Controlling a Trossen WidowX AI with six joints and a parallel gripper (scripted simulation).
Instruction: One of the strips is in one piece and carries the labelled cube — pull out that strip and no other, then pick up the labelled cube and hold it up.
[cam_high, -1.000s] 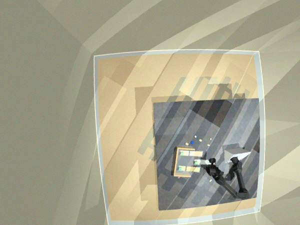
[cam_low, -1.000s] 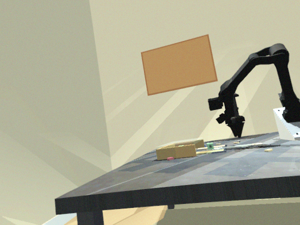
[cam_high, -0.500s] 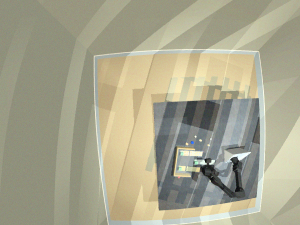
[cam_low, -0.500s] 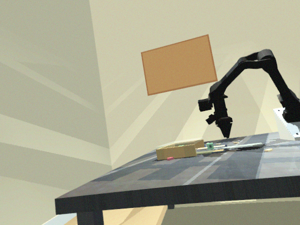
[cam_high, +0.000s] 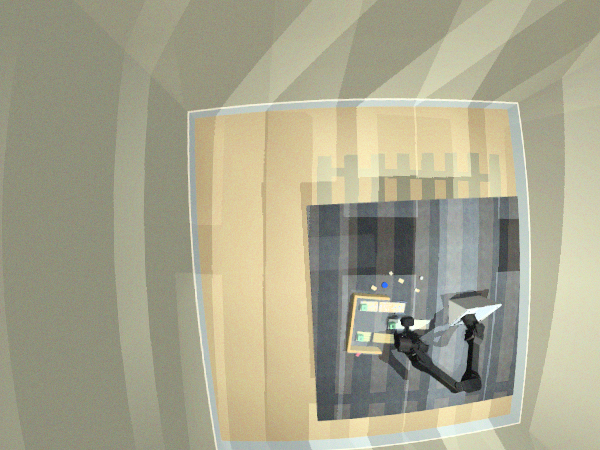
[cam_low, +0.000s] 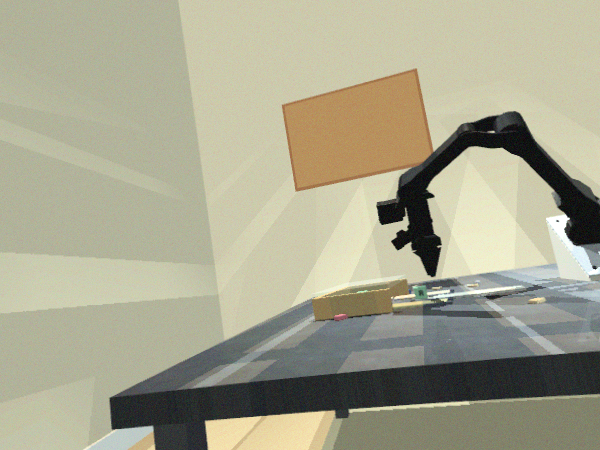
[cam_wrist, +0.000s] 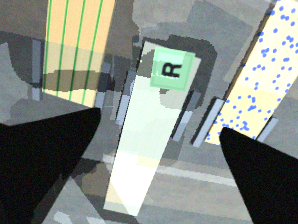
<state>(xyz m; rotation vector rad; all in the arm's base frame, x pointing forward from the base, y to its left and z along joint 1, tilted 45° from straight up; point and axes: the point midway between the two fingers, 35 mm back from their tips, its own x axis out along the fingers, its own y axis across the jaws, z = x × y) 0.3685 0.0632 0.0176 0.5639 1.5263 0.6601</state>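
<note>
My gripper tip is 70 mm past the pale strip, 10 mm to the right of it and 60 mm above it. The rest, counted from my gripper tip: pink piece: 220 mm ahead, 170 mm to the left, 50 mm below.
</note>
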